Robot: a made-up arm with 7 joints. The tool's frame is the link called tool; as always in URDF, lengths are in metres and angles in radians.
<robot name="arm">
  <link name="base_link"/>
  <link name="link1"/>
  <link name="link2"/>
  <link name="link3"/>
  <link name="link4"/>
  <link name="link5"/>
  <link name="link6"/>
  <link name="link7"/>
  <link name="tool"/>
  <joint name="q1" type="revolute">
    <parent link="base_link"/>
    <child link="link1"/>
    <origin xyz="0 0 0.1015" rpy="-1.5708 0 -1.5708"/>
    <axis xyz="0 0 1"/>
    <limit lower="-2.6" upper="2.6"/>
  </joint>
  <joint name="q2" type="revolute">
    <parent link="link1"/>
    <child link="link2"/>
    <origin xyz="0.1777 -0.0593 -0.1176" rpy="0 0 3.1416"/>
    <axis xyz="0 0 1"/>
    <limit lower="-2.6" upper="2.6"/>
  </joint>
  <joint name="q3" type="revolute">
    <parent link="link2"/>
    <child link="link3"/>
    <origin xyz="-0.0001 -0.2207 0.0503" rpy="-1.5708 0 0"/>
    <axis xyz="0 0 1"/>
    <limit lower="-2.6" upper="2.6"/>
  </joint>
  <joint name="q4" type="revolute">
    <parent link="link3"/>
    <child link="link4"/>
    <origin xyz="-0.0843 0.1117 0.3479" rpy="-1.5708 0 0"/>
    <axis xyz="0 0 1"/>
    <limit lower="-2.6" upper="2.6"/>
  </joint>
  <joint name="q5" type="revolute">
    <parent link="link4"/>
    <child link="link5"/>
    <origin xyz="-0.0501 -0.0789 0.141" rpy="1.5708 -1.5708 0"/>
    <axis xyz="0 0 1"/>
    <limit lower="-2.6" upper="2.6"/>
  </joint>
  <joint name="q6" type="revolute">
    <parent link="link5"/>
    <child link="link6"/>
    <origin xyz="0.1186 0.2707 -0.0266" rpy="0 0 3.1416"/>
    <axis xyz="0 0 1"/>
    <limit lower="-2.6" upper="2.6"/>
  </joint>
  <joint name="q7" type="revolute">
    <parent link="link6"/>
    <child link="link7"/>
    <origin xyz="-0.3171 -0.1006 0.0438" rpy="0 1.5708 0"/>
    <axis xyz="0 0 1"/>
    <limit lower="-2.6" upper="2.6"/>
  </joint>
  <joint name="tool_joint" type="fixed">
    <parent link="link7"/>
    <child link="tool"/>
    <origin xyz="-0.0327 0.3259 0.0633" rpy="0 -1.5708 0"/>
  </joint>
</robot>
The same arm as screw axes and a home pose.
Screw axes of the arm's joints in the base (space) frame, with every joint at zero. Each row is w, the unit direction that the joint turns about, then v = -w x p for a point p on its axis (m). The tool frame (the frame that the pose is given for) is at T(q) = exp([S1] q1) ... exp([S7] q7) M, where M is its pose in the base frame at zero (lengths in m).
S1 = (1, 0, 0, 0, 0.1015, 0)
S2 = (1, 0, 0, 0, 0.1608, 0.1777)
S3 = (0, 0, 1, -0.1778, 0.0673, 0)
S4 = (-1, 0, 0, 0, -0.288, -0.2621)
S5 = (0, 0, 1, -0.3122, 0.32, 0)
S6 = (0, 0, 1, -0.5829, 0.4386, 0)
S7 = (1, 0, 0, 0, 0.3841, 0.6835)
M: xyz -0.6924 -0.3576 0.4168 (m) quaternion w x y z 1 0.000002 -0.000002 0.000004
Joint limits (rad, base to tool): -2.6..2.6 -2.6..2.6 -2.6..2.6 -2.6..2.6 -2.6..2.6 -2.6..2.6 -2.6..2.6

